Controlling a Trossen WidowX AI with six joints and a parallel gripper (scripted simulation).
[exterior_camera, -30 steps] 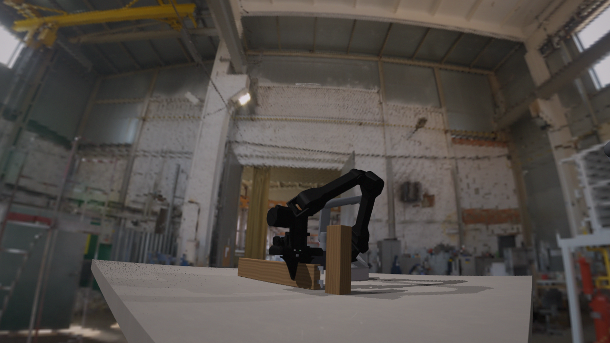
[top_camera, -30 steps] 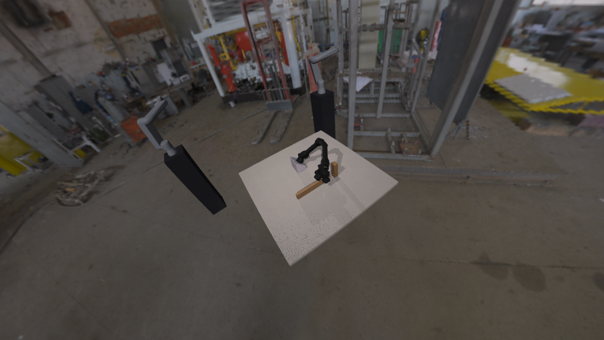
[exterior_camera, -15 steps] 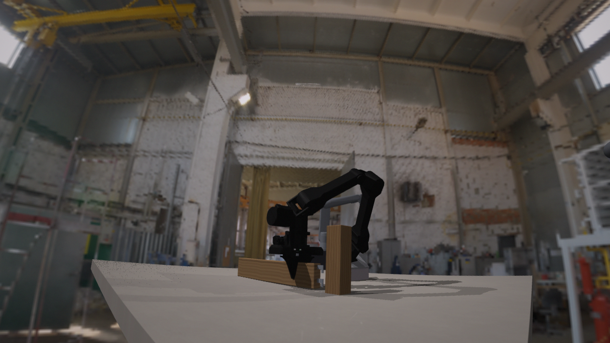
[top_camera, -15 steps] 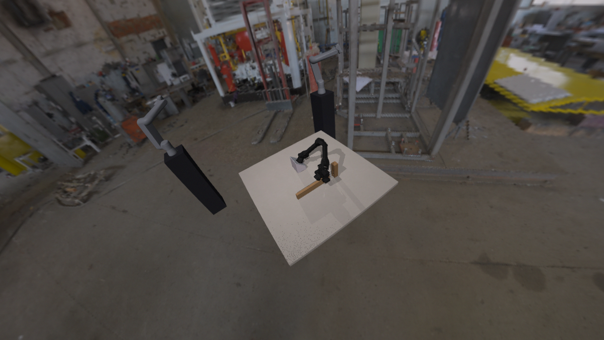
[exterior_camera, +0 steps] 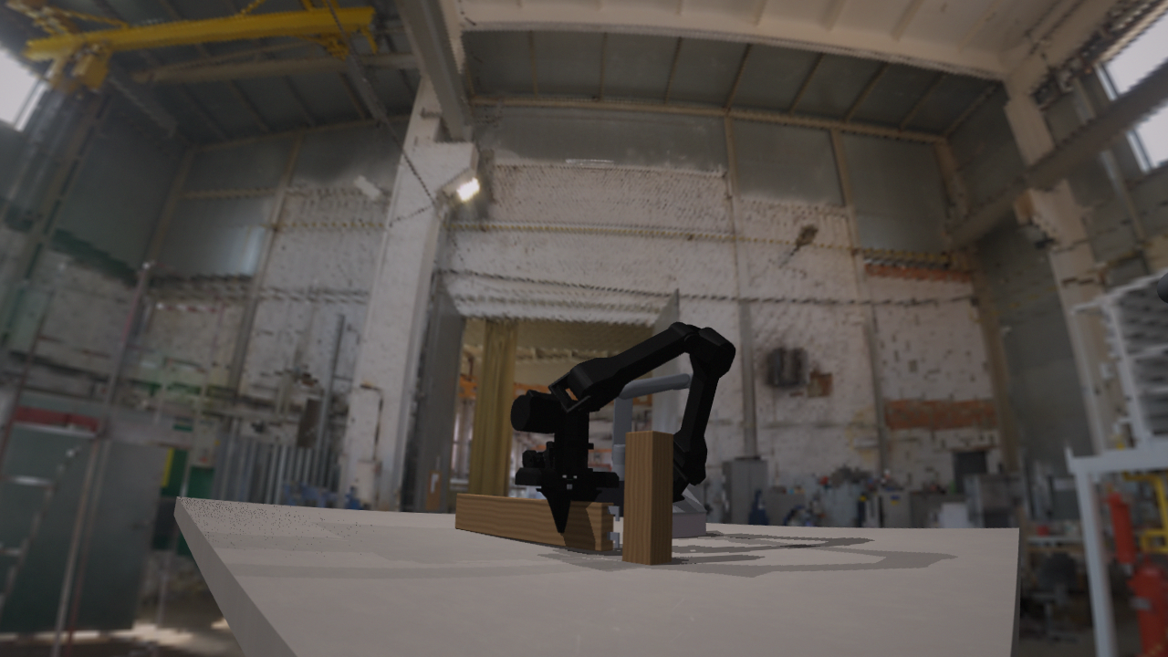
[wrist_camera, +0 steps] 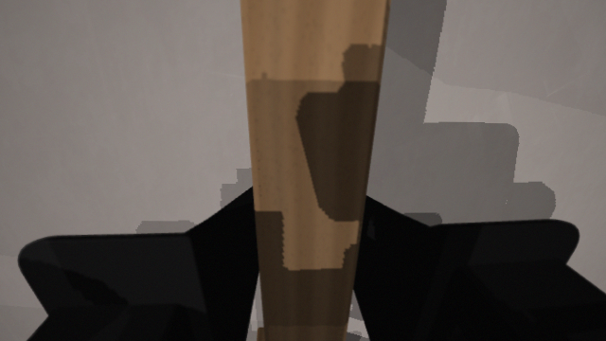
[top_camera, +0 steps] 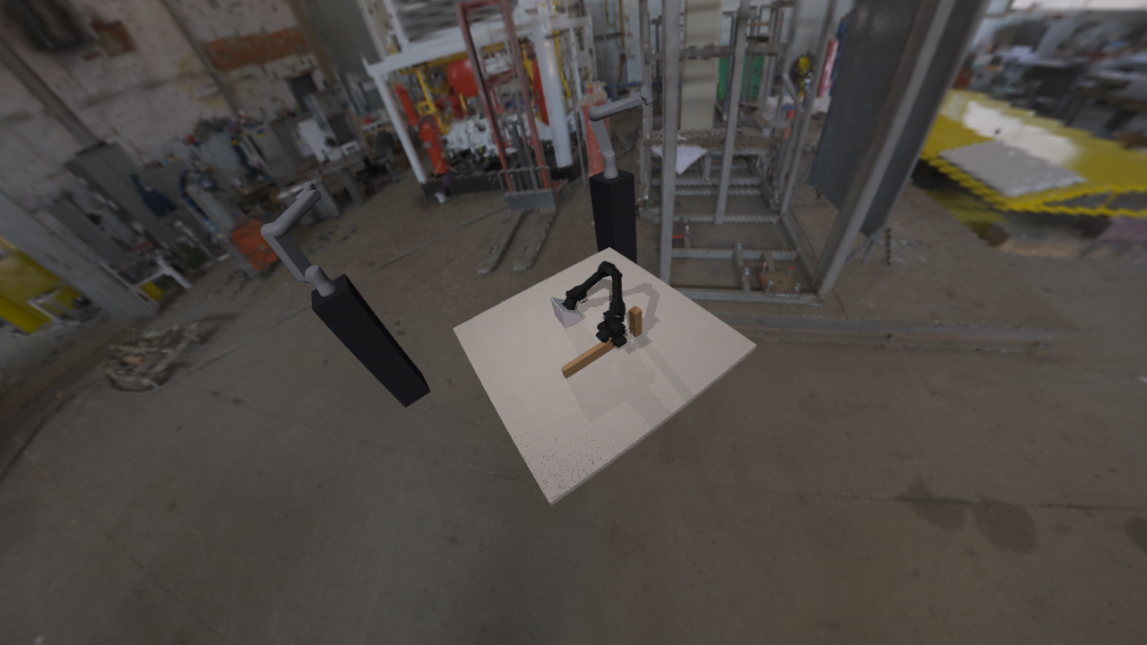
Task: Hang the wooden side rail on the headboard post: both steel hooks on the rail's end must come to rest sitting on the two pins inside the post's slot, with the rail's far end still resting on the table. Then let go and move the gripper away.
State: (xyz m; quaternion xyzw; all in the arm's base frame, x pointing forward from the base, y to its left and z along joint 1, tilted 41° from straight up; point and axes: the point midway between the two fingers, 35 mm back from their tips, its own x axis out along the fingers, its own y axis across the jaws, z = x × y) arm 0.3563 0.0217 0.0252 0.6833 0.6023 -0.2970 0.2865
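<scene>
Now: gripper tip 160 mm to the right of the headboard post, 50 mm below it and 10 mm short of it.
</scene>
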